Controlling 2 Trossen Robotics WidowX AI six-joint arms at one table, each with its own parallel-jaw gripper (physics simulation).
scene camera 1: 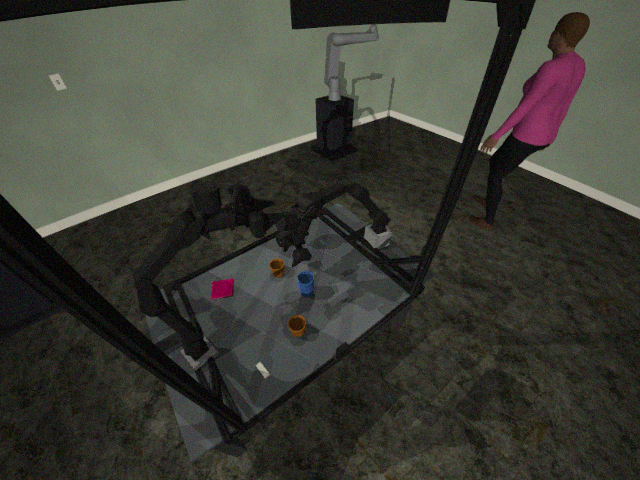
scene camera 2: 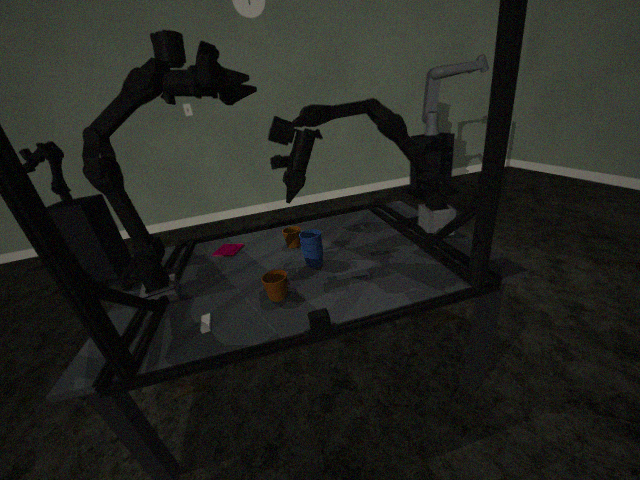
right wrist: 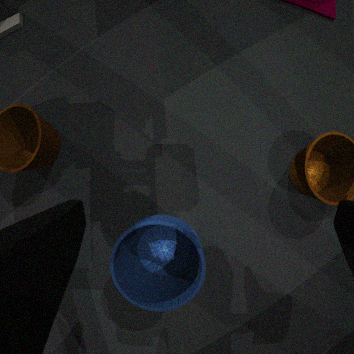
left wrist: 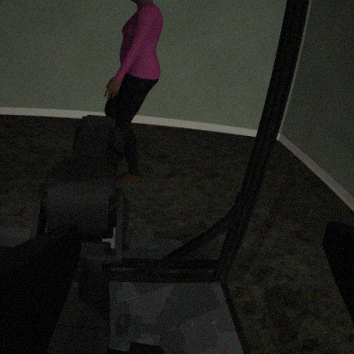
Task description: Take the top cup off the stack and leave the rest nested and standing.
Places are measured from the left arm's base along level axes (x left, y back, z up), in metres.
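Where they show: left gripper, fingertip midpoint: point(scene camera 1: 278, 208) point(scene camera 2: 253, 83) point(left wrist: 205, 237); right gripper, fingertip midpoint: point(scene camera 1: 288, 258) point(scene camera 2: 288, 198) point(right wrist: 215, 214); left arm's base, origin of the base link: point(scene camera 1: 197, 349) point(scene camera 2: 157, 285); right arm's base, origin of the base link: point(scene camera 1: 378, 228) point(scene camera 2: 436, 207).
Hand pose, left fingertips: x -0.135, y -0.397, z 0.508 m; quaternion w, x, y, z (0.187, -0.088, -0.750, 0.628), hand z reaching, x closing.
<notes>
Each offset is from my left fingertips to the top centre of the thing. Level surfaces: height alone.
A blue stack of nested cups @[dx +0.011, dy -0.094, dz -0.437 m] point(scene camera 1: 306, 283) point(scene camera 2: 311, 249) point(right wrist: 157, 263) stands upright near the middle of the table @[dz -0.550 m] point(scene camera 1: 366, 305) point(scene camera 2: 390, 276). My right gripper point(scene camera 1: 298, 254) point(scene camera 2: 290, 194) points down, open and empty, some way above the stack and a little behind it. In the right wrist view the stack's open mouth lies between the two dark fingers. My left gripper point(scene camera 1: 265, 206) point(scene camera 2: 244, 90) is open and empty, held high over the back left of the table and pointing sideways. The stack does not show in the left wrist view.
Two single orange cups @[dx +0.197, dy -0.088, dz -0.484 m] point(scene camera 1: 277, 267) @[dx -0.091, dy +0.070, dz -0.484 m] point(scene camera 1: 297, 325) point(scene camera 2: 291, 236) point(scene camera 2: 275, 285) stand behind and in front of the stack. A pink card @[dx +0.334, dy +0.155, dz -0.542 m] point(scene camera 1: 222, 289) point(scene camera 2: 228, 250) and a small white block @[dx -0.097, dy +0.276, dz -0.538 m] point(scene camera 1: 262, 370) point(scene camera 2: 205, 323) lie at the left. A person point(scene camera 1: 528, 119) point(left wrist: 137, 70) stands beyond the black frame post point(scene camera 1: 475, 138).
</notes>
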